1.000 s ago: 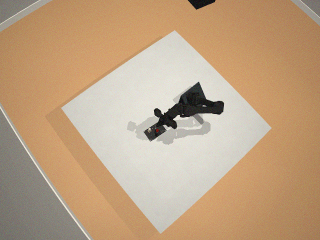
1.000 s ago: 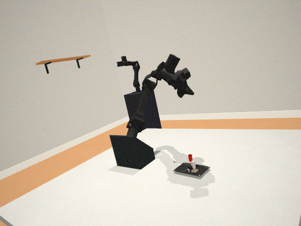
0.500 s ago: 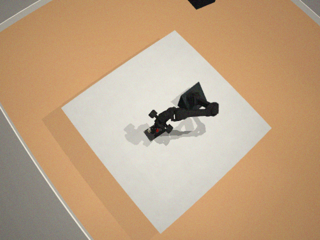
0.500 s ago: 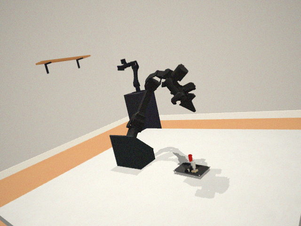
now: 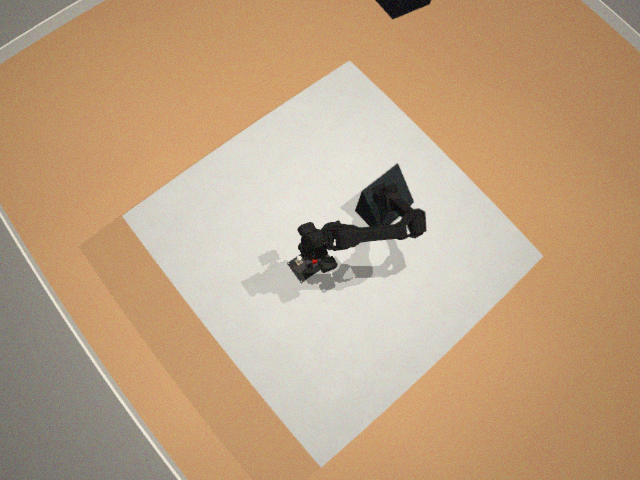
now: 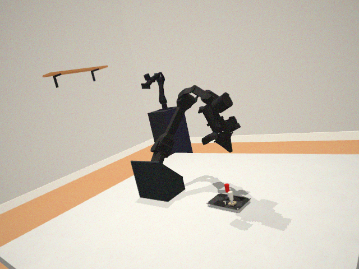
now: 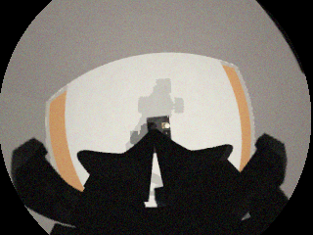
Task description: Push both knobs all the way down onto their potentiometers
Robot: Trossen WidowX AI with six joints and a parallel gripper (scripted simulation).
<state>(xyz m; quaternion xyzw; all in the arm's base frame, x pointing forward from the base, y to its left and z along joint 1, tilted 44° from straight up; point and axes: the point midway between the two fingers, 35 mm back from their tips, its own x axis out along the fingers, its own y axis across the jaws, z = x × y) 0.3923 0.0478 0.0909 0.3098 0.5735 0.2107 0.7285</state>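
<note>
The red knob is 40 mm behind my gripper tip, 10 mm to the right of it and 160 mm below it. The rest, counted from my gripper tip: white knob: 50 mm to the right, 170 mm below.
</note>
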